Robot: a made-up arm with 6 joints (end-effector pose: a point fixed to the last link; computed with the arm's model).
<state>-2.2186 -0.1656 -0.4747 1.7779 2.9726 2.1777</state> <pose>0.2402 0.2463 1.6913 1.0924 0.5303 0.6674</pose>
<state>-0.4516 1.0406 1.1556 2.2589 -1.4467 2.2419</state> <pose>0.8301 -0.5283 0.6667 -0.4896 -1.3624 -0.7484</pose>
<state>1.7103 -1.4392 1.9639 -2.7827 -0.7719 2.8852</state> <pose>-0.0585 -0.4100 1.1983 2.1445 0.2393 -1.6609</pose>
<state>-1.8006 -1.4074 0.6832 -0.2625 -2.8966 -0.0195</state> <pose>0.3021 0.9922 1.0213 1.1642 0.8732 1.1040</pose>
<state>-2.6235 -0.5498 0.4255 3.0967 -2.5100 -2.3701</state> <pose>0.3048 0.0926 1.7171 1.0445 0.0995 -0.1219</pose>
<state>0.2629 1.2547 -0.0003 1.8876 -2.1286 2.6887</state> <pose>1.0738 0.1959 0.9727 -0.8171 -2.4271 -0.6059</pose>
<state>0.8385 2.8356 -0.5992 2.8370 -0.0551 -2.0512</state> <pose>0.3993 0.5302 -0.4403 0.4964 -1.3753 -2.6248</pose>
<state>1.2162 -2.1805 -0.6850 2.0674 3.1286 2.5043</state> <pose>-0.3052 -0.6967 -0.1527 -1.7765 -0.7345 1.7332</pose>
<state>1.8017 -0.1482 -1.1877 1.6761 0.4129 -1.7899</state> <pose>0.0469 -0.7180 1.5311 -0.7055 -1.2795 0.3117</pose>
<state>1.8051 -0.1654 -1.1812 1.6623 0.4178 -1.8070</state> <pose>0.0526 -0.7310 1.5241 -0.6933 -1.2480 0.3082</pose>
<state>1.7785 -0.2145 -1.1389 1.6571 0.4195 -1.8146</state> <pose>0.0415 -0.7685 1.5139 -0.7024 -1.2241 0.2826</pose>
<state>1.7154 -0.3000 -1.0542 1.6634 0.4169 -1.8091</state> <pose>0.0036 -0.8320 1.4970 -0.7390 -1.2117 0.2306</pose>
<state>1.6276 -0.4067 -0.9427 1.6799 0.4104 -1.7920</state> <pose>-0.0630 -0.9053 1.4713 -0.7972 -1.2106 0.1632</pose>
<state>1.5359 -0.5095 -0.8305 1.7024 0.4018 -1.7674</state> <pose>-0.1457 -0.9657 1.4414 -0.8652 -1.2190 0.0977</pose>
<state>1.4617 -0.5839 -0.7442 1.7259 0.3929 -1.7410</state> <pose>-0.2201 -1.0000 1.4177 -0.9278 -1.2351 0.0505</pose>
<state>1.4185 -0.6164 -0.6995 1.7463 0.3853 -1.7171</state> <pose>-0.2648 -1.0092 1.4095 -0.9727 -1.2581 0.0294</pose>
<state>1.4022 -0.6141 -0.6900 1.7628 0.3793 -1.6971</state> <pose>-0.2804 -1.0026 1.4158 -0.9997 -1.2856 0.0290</pose>
